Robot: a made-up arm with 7 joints. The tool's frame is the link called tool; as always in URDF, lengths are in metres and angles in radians. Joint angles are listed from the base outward.
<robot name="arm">
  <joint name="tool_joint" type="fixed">
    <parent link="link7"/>
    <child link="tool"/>
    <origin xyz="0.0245 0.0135 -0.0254" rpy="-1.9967 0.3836 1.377"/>
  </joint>
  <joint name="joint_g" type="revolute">
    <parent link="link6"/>
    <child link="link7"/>
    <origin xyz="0.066 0.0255 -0.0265" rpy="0 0 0"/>
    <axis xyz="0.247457 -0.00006 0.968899"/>
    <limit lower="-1" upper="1.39"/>
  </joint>
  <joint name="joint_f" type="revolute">
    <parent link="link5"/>
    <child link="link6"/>
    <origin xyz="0.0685 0.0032 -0.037" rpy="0 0 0"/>
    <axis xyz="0.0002 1 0.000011"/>
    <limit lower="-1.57" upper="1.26"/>
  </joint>
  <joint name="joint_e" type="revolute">
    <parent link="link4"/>
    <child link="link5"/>
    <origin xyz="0.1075 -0.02 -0.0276" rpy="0 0 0"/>
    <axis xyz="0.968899 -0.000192 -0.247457"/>
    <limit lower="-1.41" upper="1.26"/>
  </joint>
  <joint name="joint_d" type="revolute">
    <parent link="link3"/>
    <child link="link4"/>
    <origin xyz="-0.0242 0.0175 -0.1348" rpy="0 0 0"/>
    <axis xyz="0.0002 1 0.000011"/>
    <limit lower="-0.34" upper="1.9"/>
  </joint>
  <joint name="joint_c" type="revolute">
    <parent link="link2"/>
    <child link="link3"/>
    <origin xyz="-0.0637 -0.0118 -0.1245" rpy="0 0 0"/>
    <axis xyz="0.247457 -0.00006 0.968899"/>
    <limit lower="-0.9" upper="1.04"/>
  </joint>
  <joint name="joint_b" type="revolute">
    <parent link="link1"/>
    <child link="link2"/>
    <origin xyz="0.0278 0.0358 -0.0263" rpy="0 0 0"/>
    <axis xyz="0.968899 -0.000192 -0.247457"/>
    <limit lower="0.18" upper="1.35"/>
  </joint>
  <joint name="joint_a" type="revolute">
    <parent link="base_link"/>
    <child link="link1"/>
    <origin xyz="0.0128 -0.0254 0.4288" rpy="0 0 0"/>
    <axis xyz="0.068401 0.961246 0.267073"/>
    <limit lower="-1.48" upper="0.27"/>
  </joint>
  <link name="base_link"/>
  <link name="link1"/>
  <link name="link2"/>
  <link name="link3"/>
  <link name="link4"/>
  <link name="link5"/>
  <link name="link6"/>
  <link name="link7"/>
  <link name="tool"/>
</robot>
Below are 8 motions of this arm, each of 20 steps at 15 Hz.
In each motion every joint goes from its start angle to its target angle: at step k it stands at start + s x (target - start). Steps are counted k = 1, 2, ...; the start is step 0. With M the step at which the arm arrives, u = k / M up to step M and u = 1 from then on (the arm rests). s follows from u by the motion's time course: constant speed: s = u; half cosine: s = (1 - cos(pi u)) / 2; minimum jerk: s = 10 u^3 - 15 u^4 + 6 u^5.
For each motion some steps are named. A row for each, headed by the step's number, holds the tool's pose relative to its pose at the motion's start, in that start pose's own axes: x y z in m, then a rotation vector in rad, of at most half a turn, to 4 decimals.
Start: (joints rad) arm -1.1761 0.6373 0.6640 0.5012 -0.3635 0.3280 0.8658
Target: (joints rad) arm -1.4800 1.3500 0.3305 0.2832 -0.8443 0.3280 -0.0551
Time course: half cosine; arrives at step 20
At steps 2, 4, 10, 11, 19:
2: -0.0056 -0.0046 -0.0071 -0.0072 0.0209 0.0289
4: -0.0216 -0.0188 -0.0272 -0.0287 0.0837 0.1107
10: -0.1009 -0.1234 -0.1187 -0.1608 0.5012 0.5038
11: -0.1132 -0.1470 -0.1315 -0.1864 0.5918 0.5639
19: -0.1581 -0.2780 -0.1733 -0.3032 1.1078 0.7854

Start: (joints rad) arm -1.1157 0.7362 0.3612 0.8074 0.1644 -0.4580 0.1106
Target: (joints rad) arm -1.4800 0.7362 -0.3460 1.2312 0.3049 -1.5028 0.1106
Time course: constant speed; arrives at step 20
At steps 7, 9, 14, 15, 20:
7: -0.0628 0.0026 -0.0582 -0.2502 0.3235 0.1136
9: -0.0804 0.0001 -0.0716 -0.3217 0.4151 0.1515
14: -0.1212 -0.0112 -0.0984 -0.4962 0.6415 0.2576
15: -0.1286 -0.0141 -0.1026 -0.5299 0.6862 0.2808
20: -0.1604 -0.0316 -0.1186 -0.6900 0.9064 0.4073

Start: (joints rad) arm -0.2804 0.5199 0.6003 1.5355 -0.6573 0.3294 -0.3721
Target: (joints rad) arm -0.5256 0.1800 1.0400 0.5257 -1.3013 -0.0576 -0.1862
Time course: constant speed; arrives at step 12
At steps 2, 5, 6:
2: -0.0590 0.0256 -0.0357 -0.1411 0.1635 0.1646
5: -0.1534 0.0417 -0.0680 -0.3594 0.3591 0.4427
6: -0.1840 0.0411 -0.0732 -0.4323 0.4110 0.5422

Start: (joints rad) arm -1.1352 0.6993 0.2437 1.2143 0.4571 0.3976 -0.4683
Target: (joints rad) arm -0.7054 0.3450 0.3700 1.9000 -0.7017 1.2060 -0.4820
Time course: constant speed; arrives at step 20
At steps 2, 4, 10, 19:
2: -0.0154 0.0595 0.0137 0.1075 -0.0489 0.1920
4: -0.0365 0.1153 0.0337 0.2221 -0.1047 0.3815
10: -0.1274 0.2465 0.1217 0.5906 -0.3108 0.9365
19: -0.2932 0.3121 0.2717 1.1207 -0.7275 1.7459

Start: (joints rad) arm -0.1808 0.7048 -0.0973 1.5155 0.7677 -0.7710 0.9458
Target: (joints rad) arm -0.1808 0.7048 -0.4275 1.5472 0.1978 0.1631 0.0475
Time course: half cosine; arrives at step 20
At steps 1, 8, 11, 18, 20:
1: 0.0001 0.0003 0.0004 0.0065 0.0037 -0.0003
8: 0.0075 0.0159 0.0271 0.3925 0.1770 0.0234
11: 0.0128 0.0215 0.0506 0.6771 0.2542 0.0856
18: 0.0199 0.0169 0.0960 1.1732 0.2955 0.2773
20: 0.0202 0.0160 0.0988 1.2034 0.2940 0.2926

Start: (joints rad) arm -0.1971 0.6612 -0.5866 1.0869 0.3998 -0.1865 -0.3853
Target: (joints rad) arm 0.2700 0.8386 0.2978 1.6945 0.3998 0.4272 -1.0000
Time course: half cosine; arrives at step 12
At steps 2, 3, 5, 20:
2: -0.0064 0.0256 0.0249 0.0698 -0.0487 0.0995
3: -0.0177 0.0544 0.0552 0.1483 -0.1049 0.2222
5: -0.0695 0.1225 0.1425 0.3411 -0.2573 0.5906
20: -0.3057 0.1781 0.3362 0.5761 -0.6842 1.7288

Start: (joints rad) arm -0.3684 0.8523 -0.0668 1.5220 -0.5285 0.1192 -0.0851
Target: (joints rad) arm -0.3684 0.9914 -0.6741 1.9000 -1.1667 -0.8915 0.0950
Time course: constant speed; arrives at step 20
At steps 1, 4, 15, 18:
1: 0.0048 -0.0038 -0.0007 -0.0411 -0.0020 -0.0154
4: 0.0200 -0.0179 -0.0018 -0.1693 -0.0104 -0.0671
15: 0.0735 -0.1027 0.0093 -0.6997 -0.0316 -0.3354
18: 0.0835 -0.1334 0.0175 -0.8596 -0.0228 -0.4289

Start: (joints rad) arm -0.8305 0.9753 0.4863 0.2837 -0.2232 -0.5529 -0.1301
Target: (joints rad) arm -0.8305 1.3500 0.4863 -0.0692 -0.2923 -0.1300 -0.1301
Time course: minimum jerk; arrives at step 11
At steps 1, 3, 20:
1: 0.0005 -0.0003 -0.0010 0.0002 0.0017 -0.0005
3: 0.0098 -0.0066 -0.0194 0.0038 0.0340 -0.0100
20: 0.0348 -0.0595 -0.1481 0.0562 0.2811 -0.0736

